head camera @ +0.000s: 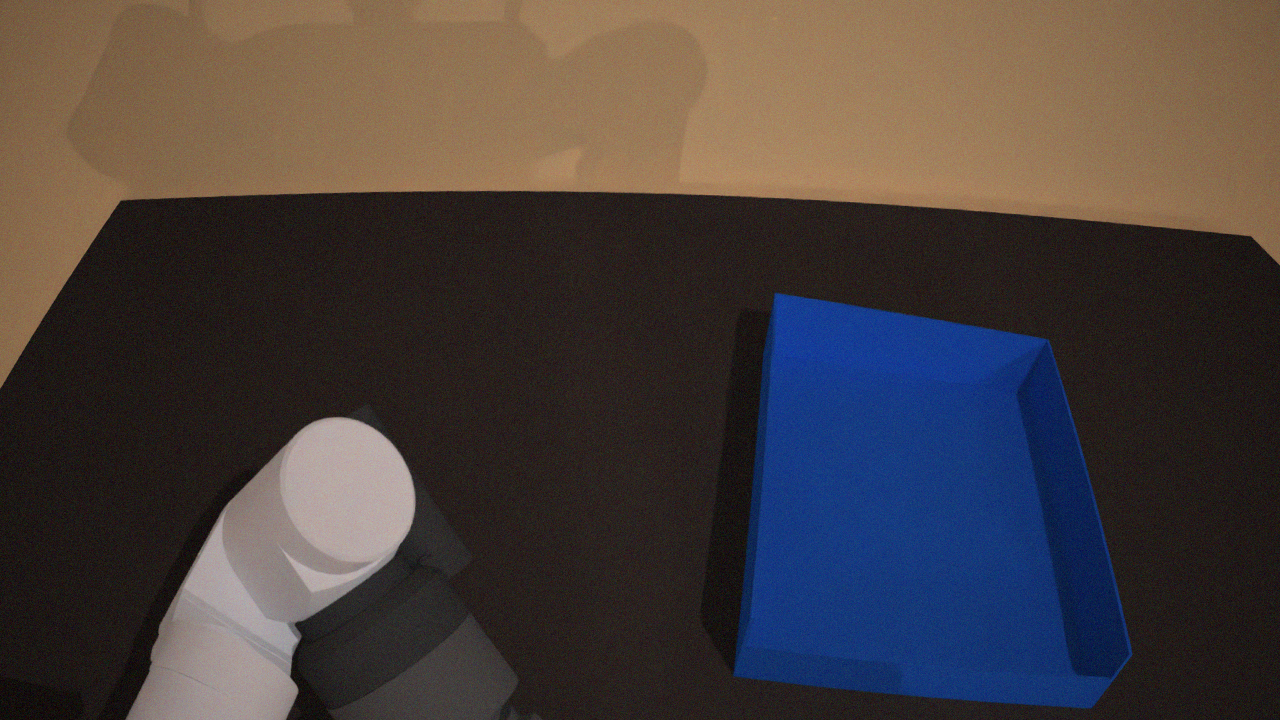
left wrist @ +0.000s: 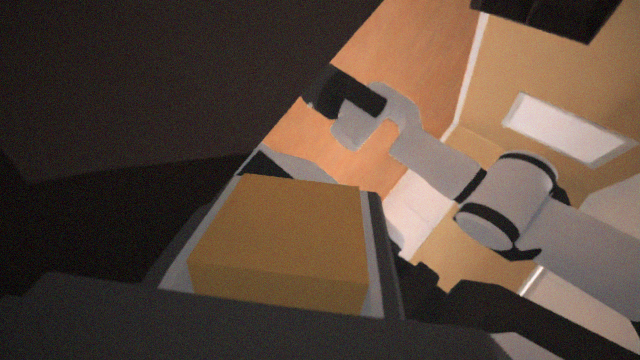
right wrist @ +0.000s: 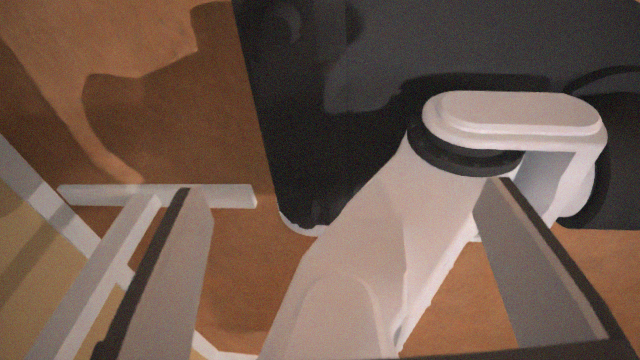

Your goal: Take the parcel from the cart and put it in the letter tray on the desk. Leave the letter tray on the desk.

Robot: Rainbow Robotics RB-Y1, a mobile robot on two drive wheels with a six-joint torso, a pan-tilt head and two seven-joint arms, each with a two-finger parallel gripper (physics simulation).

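Frame: origin at the robot's base, x ahead, y left, z up, level; centimetres.
Seen in the pictures: left gripper, fingertip midpoint: (left wrist: pixel 299 199); right gripper, fingertip midpoint: (right wrist: pixel 345 200).
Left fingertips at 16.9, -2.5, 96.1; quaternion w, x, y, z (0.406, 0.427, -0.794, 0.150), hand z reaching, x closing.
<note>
A point is followed by its place in that frame, as x, y, z.
The parcel (left wrist: pixel 280 225) {19.5, -1.4, 97.5}, an orange-brown box, is held between the fingers of my left gripper (left wrist: pixel 299 199) {16.9, -2.5, 96.1}, which is shut on it. Beside it in the left wrist view is the dark desk top (left wrist: pixel 125 75) {24.6, -2.1, 95.0}. The blue letter tray (head camera: pixel 904 510) {48.5, -25.9, 95.2} stands at the right on the dark desk (head camera: pixel 537 295) {75.4, 2.8, 95.0} in the head view; its visible floor is bare. My left arm reaches over the desk at the lower left there, left of the tray; the gripper itself does not show in that view. My right gripper (right wrist: pixel 345 200) {-9.7, -21.3, 53.9} is open, with nothing between its fingers. The cart does not show.
A white desk leg (right wrist: pixel 125 235) {53.1, 35.8, 18.5} with its foot (right wrist: pixel 230 196) stands close to the right gripper's left-hand finger in the right wrist view. The dark robot base (right wrist: pixel 310 150) {-1.3, 4.6, 19.1} is above it in the picture. A tan wall (head camera: pixel 895 89) {104.3, -37.5, 107.5} rises behind the desk.
</note>
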